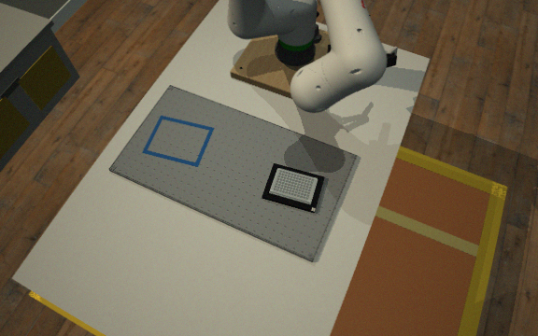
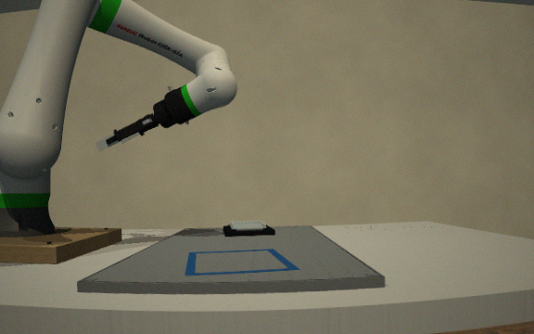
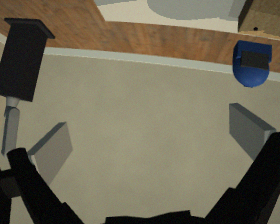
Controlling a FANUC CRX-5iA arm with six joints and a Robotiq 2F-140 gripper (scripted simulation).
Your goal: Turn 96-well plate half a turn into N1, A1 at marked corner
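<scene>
Now: the 96-well plate 390 mm ahead of my hand, 240 mm below it and 20 mm to the right of it. Round my hand: A1 mark (430 mm ahead, 240 mm below, 70 mm to the left).
</scene>
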